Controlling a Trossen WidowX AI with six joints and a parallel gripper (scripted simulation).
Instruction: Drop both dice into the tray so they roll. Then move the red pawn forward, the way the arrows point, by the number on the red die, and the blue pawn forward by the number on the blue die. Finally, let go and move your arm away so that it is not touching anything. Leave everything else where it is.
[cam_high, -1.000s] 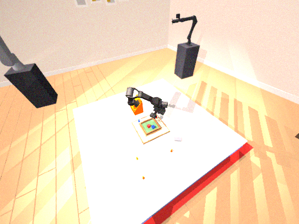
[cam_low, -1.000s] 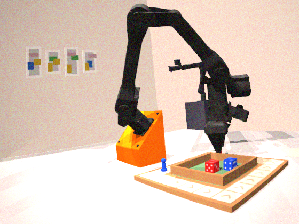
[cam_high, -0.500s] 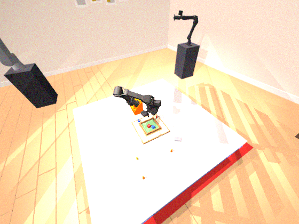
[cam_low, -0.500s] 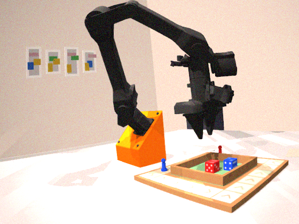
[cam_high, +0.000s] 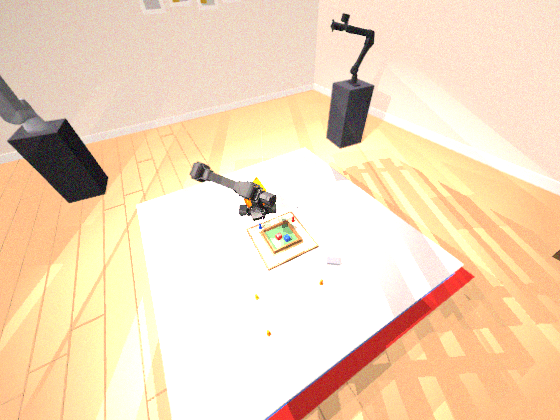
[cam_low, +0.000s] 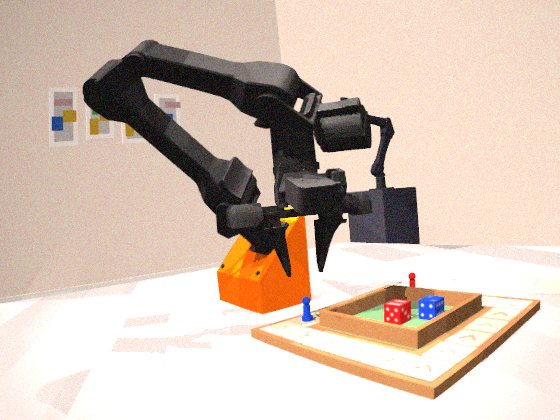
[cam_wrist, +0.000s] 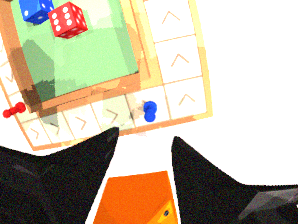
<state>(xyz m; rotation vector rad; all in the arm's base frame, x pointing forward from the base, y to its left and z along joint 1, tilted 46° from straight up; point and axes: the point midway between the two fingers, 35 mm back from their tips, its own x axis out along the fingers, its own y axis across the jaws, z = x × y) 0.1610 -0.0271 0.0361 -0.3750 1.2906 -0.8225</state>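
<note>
Now: the blue pawn 50 mm below my gripper tip. Round my gripper tip: grey block (340 mm ahead, 250 mm to the left, 70 mm below); red pawn (180 mm to the left, 50 mm below, 30 mm ahead).
</note>
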